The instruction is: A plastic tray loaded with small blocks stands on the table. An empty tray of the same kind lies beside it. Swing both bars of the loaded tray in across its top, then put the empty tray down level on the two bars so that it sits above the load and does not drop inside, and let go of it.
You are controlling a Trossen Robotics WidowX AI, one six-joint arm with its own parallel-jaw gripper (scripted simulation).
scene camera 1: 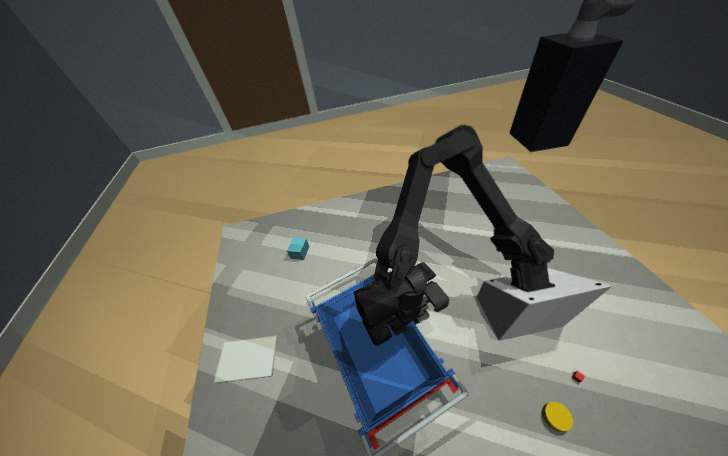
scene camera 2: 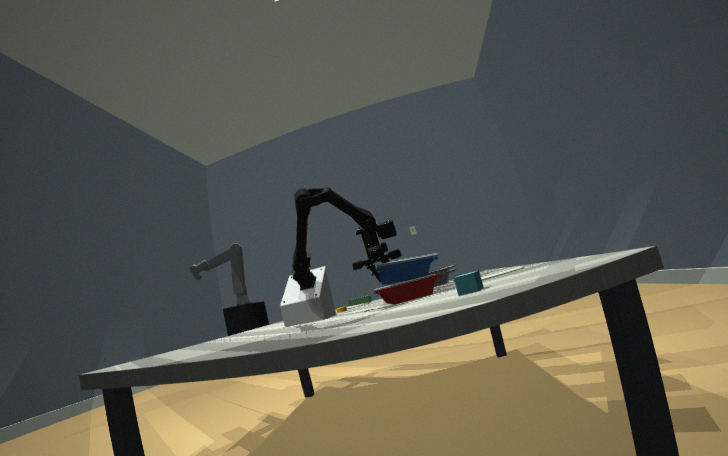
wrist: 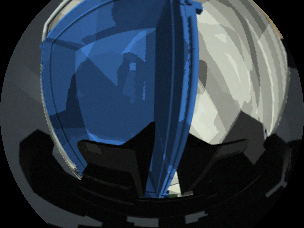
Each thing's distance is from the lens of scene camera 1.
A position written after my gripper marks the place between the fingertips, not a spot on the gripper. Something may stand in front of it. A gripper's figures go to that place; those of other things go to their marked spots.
my gripper [scene camera 1: 404, 327]: 0.66 m
blue tray [scene camera 1: 381, 380]: 0.64 m
